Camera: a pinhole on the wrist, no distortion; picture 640 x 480 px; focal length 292.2 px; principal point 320.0 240.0 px. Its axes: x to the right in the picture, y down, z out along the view. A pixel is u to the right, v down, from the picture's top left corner.
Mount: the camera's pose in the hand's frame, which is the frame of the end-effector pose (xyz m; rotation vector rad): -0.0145 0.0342 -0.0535 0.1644 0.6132 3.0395
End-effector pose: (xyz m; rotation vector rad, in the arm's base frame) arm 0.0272 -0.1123 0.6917 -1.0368 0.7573 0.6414
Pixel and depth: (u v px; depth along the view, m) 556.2 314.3 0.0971
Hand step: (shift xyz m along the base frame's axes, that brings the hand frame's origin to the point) -0.0765 0.0591 0.0548
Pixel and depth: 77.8 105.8 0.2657
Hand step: -0.0148 0.2271 -0.2726
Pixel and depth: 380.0 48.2 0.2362
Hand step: -0.2030 0.1967 -0.0780
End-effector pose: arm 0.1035 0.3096 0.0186 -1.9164 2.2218 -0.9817
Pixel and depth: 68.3 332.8 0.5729
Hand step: 0.0352 -0.6941 -0.2306
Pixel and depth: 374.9 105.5 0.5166
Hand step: -0.2443 -0.0836 -0.5086
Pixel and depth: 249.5 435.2 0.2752
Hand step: 0.1232 -0.1850 -0.1659
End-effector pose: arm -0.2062 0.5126 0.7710 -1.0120 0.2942 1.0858
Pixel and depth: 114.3 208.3 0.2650
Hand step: -0.0728 0.2614 -0.1243
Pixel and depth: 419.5 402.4 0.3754
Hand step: -0.1431 0.2450 0.2784
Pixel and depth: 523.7 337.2 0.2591
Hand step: -0.1947 0.0948 0.2005
